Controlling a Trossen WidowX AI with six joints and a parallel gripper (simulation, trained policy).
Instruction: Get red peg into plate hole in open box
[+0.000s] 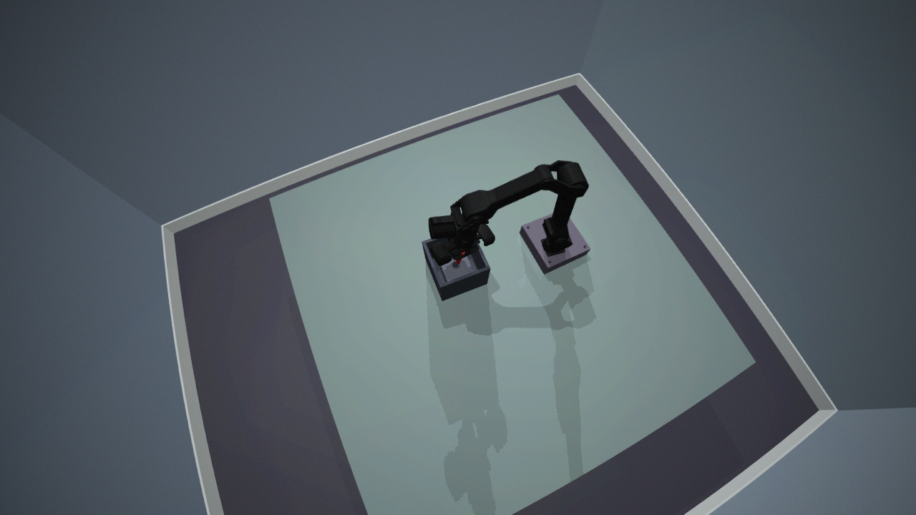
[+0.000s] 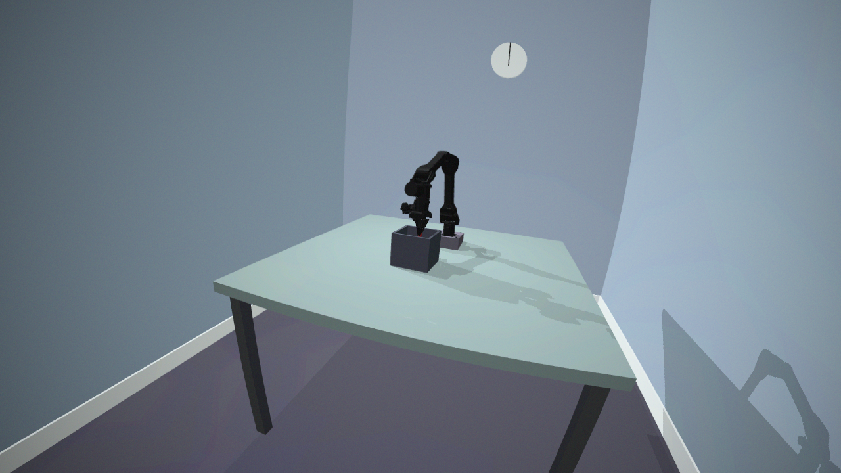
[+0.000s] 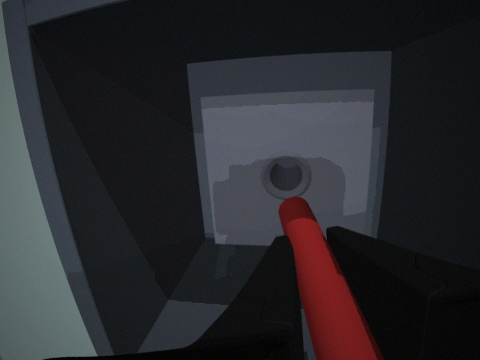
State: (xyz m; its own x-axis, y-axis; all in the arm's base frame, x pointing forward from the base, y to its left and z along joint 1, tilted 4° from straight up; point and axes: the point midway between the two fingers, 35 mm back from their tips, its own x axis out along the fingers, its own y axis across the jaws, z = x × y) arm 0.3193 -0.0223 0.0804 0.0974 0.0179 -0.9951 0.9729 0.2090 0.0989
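The red peg lies 1 cm above my gripper tip. Also, from my gripper tip: pale plate: 1 cm ahead, 1 cm to the right, 7 cm below.
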